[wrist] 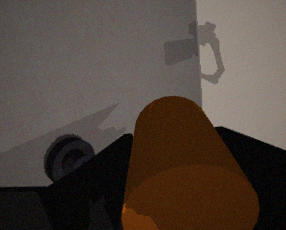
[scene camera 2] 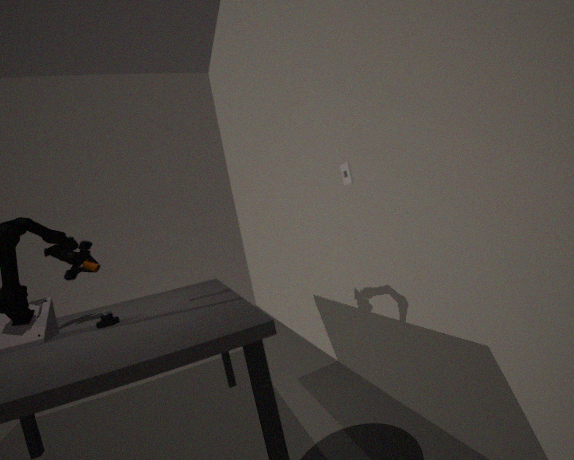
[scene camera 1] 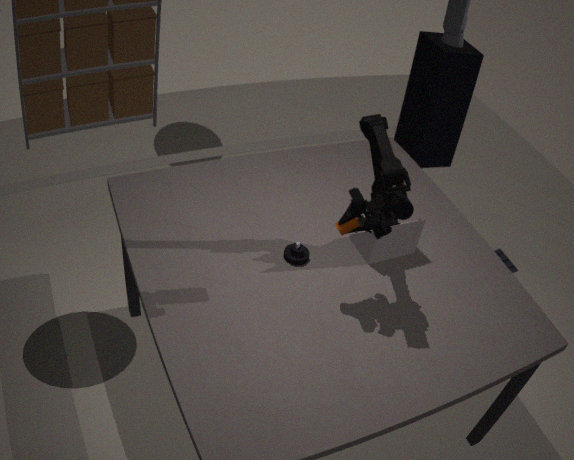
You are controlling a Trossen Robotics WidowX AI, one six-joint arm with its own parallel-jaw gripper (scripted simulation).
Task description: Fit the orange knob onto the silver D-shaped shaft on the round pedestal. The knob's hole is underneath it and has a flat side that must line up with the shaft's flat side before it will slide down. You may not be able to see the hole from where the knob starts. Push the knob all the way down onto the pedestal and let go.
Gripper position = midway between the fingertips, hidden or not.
My gripper [scene camera 1: 341, 228] holds an orange knob [wrist: 179, 165]. Further things: a round black pedestal [wrist: 67, 155].
My gripper is seen too in the wrist view [wrist: 173, 138] and in scene camera 2 [scene camera 2: 95, 267].
